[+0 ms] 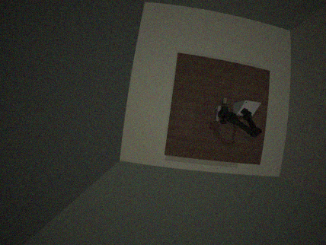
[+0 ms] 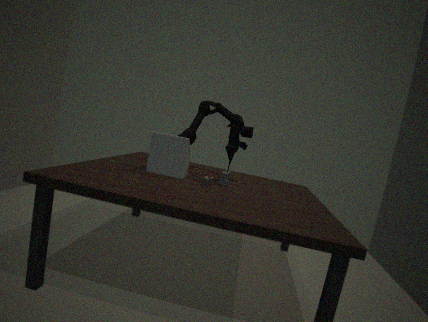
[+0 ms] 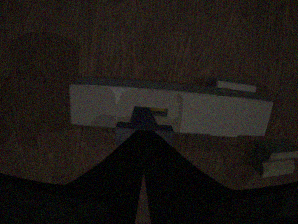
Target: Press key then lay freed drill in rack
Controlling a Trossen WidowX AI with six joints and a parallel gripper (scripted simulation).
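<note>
My gripper tip is now 70 mm above the yellow drill and 60 mm to the left of it. From my gripper tip the other things lie so: pale grey rack (210 mm to the right, 100 mm below, 60 mm behind).
</note>
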